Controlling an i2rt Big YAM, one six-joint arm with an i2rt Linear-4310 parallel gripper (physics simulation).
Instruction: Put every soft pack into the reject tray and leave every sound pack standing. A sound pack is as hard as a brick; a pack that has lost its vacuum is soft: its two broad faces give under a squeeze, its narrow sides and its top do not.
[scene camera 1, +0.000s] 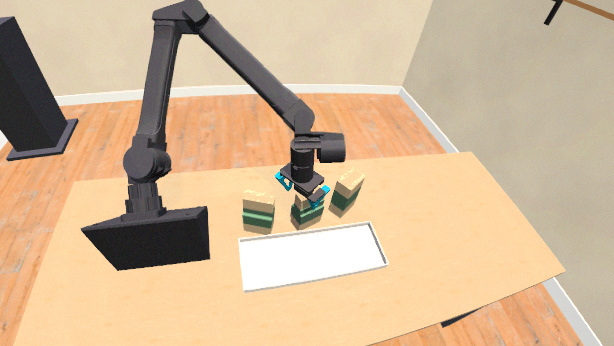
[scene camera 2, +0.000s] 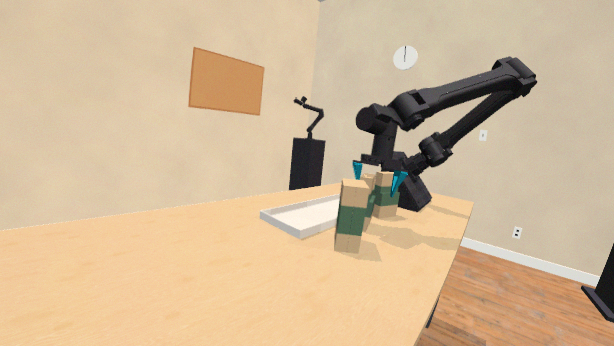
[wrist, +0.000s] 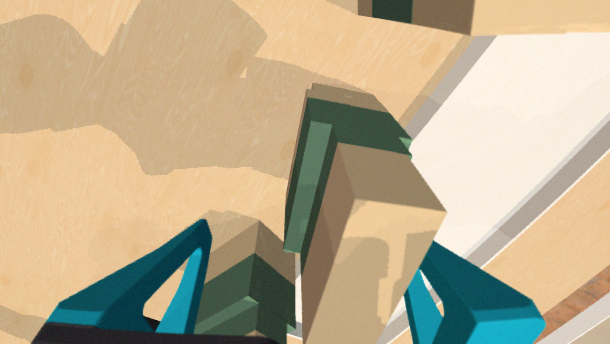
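Where they show: gripper, between the fingertips: (scene camera 2: 374, 193) (wrist: 299, 225); arm's base, origin of its link: (scene camera 1: 145, 216) (scene camera 2: 408, 169).
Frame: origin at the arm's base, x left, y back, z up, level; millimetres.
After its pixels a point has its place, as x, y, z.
Observation:
Three tan packs with green bands stand upright in a row behind the white reject tray (scene camera 1: 310, 257) {-126, -403, -129} (scene camera 2: 305, 215) {-146, -492, -129} (wrist: 500, 110) {-108, -508, -129}. My gripper (scene camera 1: 301, 198) {13, -408, -40} (scene camera 2: 375, 188) {13, -408, -40} (wrist: 299, 225) {13, -408, -40} is open over the middle pack (scene camera 1: 307, 217) {-33, -415, -67} (wrist: 380, 220) {11, -456, 9}. In the wrist view that pack's top shows between the blue fingers, which stand toward its two broad faces; contact cannot be seen. The left pack (scene camera 1: 258, 212) {-9, -281, -39} (scene camera 2: 386, 207) {24, -306, -97} (wrist: 270, 270) {-5, -324, -87} stands nearer the arm base. The right pack (scene camera 1: 346, 194) {-13, -532, -18} (scene camera 2: 351, 215) {43, -593, -50} (wrist: 530, 15) {12, -521, 9} stands farther out and partly hides the middle pack in scene camera 2. Softness cannot be seen.
The arm's black base (scene camera 1: 165, 240) {-70, -48, -8} (scene camera 2: 416, 192) {64, -73, -74} stands left of the packs in scene camera 1. The neighbouring packs stand close on both sides of the middle pack. The tray runs close along the row. The table's rear edge lies behind the packs.

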